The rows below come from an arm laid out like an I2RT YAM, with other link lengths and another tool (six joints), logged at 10 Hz.
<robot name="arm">
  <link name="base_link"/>
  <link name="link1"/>
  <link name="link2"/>
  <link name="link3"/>
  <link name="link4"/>
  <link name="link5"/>
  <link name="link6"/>
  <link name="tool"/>
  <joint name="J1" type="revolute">
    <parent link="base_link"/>
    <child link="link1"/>
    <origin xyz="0 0 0.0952" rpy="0 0 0"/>
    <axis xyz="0 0 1"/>
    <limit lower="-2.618" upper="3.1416"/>
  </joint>
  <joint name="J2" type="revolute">
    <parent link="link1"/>
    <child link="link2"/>
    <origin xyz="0.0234 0.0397 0.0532" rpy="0 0 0"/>
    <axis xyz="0 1 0"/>
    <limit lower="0" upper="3.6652"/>
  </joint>
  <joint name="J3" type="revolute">
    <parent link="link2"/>
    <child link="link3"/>
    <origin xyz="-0.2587 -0.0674 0" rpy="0 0 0"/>
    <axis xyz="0 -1 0"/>
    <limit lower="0" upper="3.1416"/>
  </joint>
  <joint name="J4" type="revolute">
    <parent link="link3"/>
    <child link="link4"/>
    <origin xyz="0.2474 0.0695 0.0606" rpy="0 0 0"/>
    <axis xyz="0 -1 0"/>
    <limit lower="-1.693" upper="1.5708"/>
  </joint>
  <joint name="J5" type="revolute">
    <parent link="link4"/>
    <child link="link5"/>
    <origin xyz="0.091 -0.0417 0.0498" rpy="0 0 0"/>
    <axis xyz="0 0 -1"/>
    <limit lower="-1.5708" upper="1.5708"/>
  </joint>
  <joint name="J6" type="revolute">
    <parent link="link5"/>
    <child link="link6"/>
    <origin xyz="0.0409 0 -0.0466" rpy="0 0 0"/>
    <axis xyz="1 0 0"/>
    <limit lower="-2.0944" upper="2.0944"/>
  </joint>
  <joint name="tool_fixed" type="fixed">
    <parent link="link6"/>
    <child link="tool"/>
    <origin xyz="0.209 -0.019 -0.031" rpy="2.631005 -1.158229 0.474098"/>
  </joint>
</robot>
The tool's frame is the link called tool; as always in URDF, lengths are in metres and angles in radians.
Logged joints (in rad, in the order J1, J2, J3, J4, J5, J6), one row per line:
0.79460, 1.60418, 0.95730, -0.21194, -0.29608, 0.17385
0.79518, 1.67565, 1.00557, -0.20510, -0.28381, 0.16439
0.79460, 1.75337, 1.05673, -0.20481, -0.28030, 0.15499
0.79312, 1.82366, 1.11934, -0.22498, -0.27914, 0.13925
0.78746, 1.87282, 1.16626, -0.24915, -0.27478, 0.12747
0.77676, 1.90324, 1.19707, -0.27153, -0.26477, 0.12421
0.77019, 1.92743, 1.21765, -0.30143, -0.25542, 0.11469
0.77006, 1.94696, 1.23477, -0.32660, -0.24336, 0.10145
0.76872, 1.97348, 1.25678, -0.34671, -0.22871, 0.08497
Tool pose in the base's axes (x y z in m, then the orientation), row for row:
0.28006, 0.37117, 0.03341, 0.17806, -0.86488, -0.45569, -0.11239
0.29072, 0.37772, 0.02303, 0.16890, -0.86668, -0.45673, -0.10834
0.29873, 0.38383, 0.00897, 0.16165, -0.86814, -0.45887, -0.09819
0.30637, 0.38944, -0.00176, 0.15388, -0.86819, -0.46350, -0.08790
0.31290, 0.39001, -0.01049, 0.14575, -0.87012, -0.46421, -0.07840
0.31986, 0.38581, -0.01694, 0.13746, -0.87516, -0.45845, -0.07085
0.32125, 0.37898, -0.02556, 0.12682, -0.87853, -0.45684, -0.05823
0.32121, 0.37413, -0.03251, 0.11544, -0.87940, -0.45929, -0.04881
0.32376, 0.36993, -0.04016, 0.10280, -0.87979, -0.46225, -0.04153
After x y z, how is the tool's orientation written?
As a quaternion, w x y z.
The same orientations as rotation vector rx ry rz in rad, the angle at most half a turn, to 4 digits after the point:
-2.4465, -1.2890, -0.3179
-2.4640, -1.2985, -0.3080
-2.4780, -1.3098, -0.2803
-2.4889, -1.3287, -0.2520
-2.5058, -1.3368, -0.2258
-2.5321, -1.3264, -0.2050
-2.5572, -1.3298, -0.1695
-2.5765, -1.3456, -0.1430
-2.5965, -1.3642, -0.1226

